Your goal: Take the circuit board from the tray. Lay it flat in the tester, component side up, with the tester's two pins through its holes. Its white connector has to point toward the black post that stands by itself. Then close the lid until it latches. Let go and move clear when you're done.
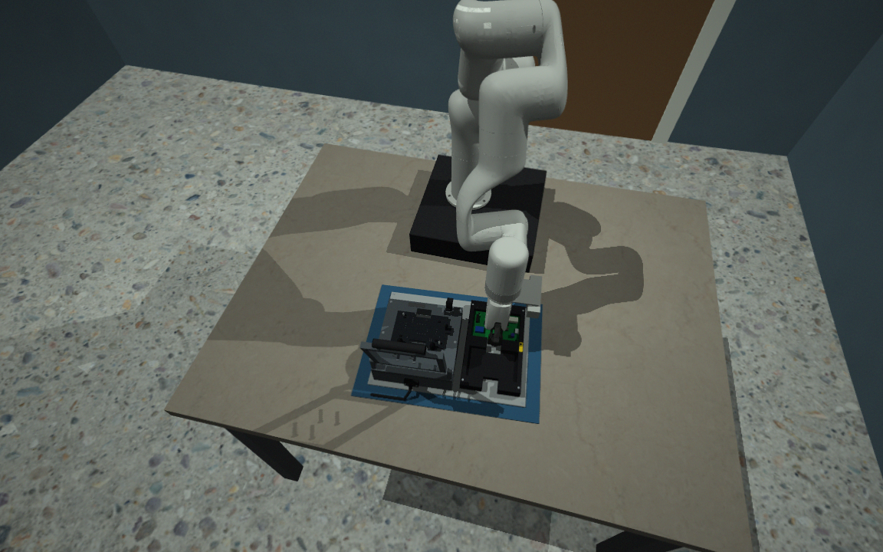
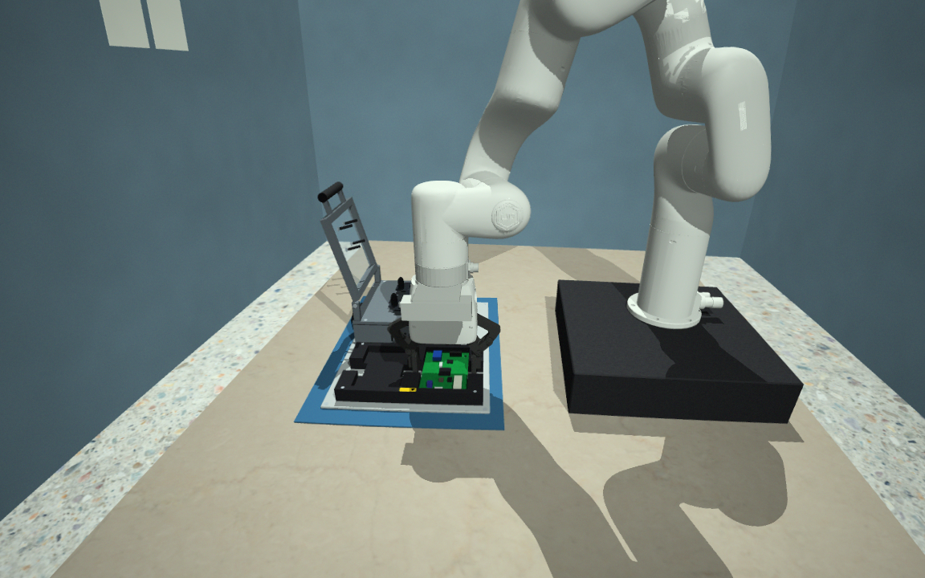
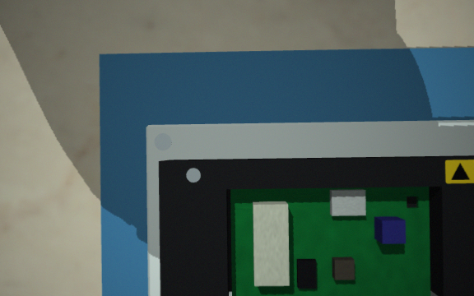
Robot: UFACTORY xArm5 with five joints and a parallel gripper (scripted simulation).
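My hand is 10 mm above the green circuit board. From my hand the other things lie so: framed lid 190 mm ahead, 160 mm to the right, 160 mm above; then grey tester 130 mm to the right, 100 mm ahead, 90 mm above; then black nest 160 mm to the right, 80 mm ahead, 40 mm above.
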